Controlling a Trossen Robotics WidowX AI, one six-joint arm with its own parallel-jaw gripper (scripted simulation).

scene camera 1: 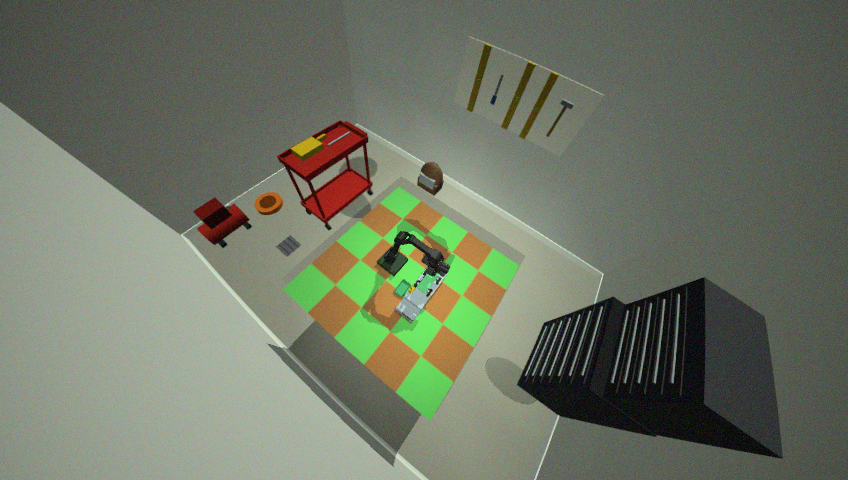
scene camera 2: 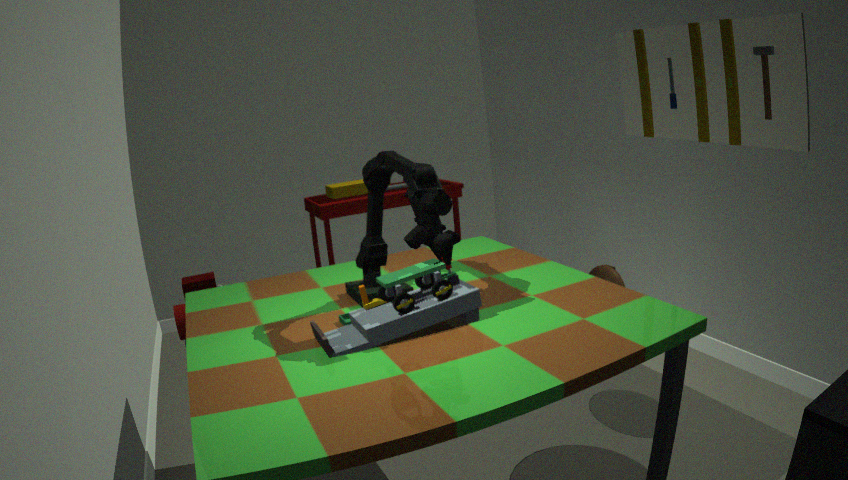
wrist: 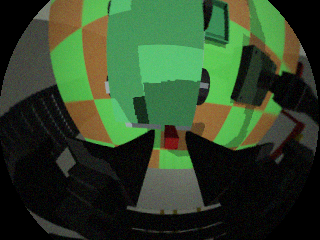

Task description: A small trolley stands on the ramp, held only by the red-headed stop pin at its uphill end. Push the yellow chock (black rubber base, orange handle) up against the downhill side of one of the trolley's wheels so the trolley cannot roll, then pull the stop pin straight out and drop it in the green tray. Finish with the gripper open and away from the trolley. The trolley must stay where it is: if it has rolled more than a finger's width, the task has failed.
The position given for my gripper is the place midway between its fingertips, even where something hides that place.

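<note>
A trolley [scene camera 2: 427, 274] is there for me to see, and the wrist view has the trolley too [wrist: 154, 62]. As for my own gripper [scene camera 2: 445, 263], I can see it as well, and the wrist view also shows it, my gripper [wrist: 170, 133].
</note>
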